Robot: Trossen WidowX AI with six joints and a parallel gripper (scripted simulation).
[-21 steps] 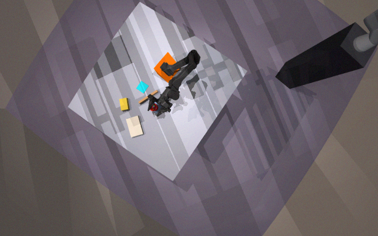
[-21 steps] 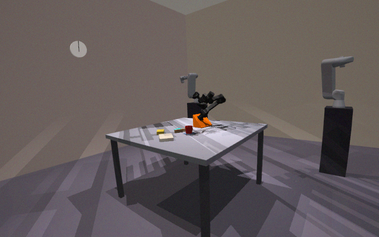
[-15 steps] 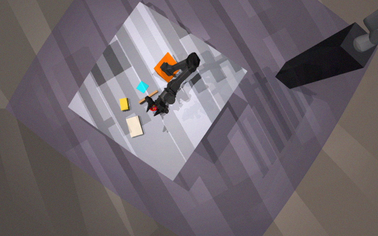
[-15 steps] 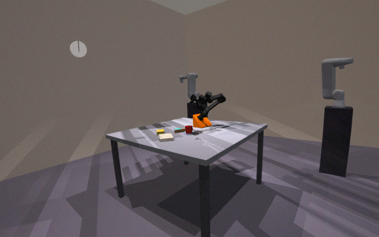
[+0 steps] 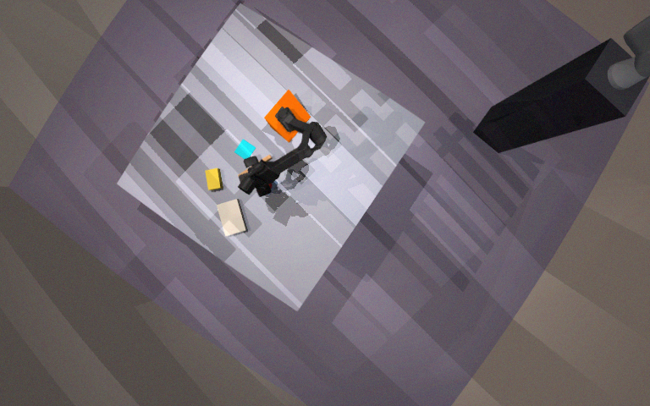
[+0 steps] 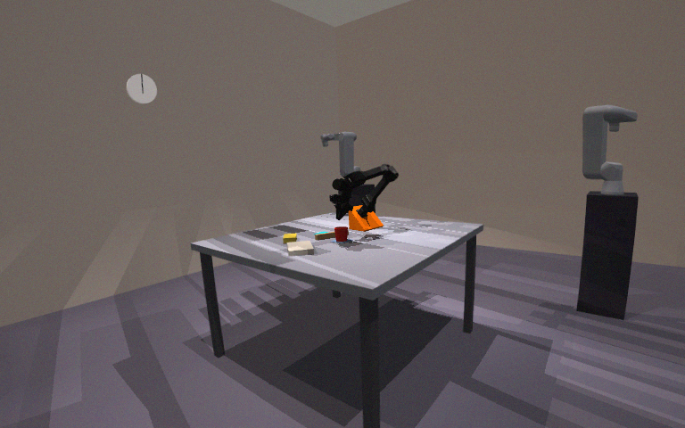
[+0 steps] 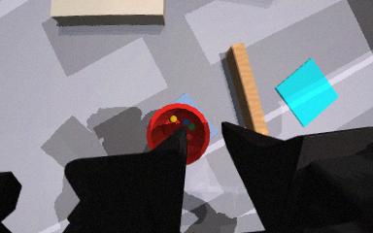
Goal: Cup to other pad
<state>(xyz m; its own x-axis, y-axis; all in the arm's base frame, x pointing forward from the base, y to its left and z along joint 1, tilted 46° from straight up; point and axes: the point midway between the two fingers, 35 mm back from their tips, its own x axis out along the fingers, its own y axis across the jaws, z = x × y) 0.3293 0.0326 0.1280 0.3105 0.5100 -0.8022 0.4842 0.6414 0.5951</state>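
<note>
My gripper tip is now 2 cm to the right of the red cup and 8 cm above it. Round my gripper tip: wooden bar 4 cm behind, 9 cm to the right, 11 cm below; then cyan pad 8 cm behind, 20 cm to the right, 13 cm below; then light blue pad 2 cm to the left, 13 cm below.
</note>
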